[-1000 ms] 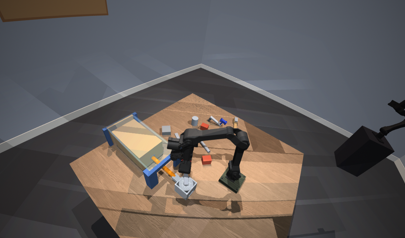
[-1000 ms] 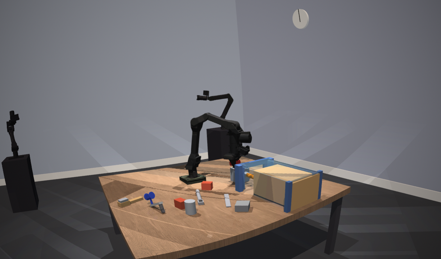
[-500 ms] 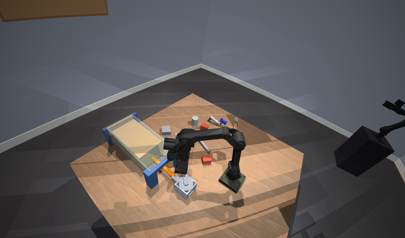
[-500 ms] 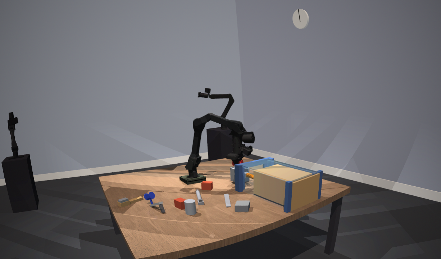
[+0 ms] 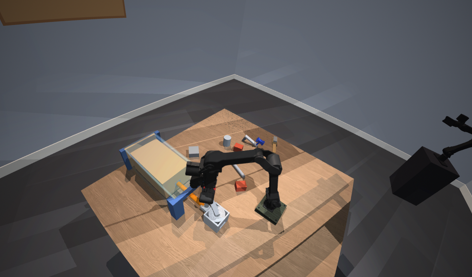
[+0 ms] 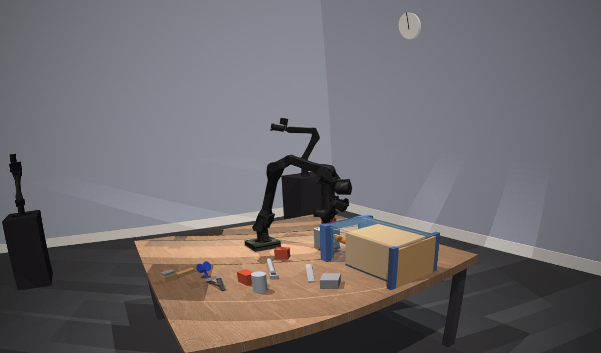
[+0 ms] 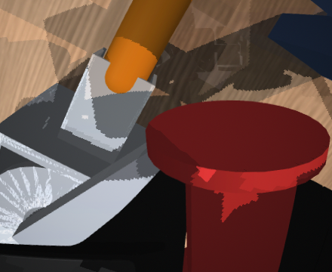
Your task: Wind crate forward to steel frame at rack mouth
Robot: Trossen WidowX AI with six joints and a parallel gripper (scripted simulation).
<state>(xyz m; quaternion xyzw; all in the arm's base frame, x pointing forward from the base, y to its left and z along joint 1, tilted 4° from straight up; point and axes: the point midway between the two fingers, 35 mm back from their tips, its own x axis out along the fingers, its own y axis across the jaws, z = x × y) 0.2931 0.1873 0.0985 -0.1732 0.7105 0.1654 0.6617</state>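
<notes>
Now: the winch handle 3 cm behind my gripper tip, 2 cm to the left of it and 1 cm below it. The rest, counted from my gripper tip: red knob (2 cm above); grey winch (10 cm behind, 8 cm below, 4 cm to the left); blue frame (7 cm ahead, 4 cm to the left, 1 cm below).
</notes>
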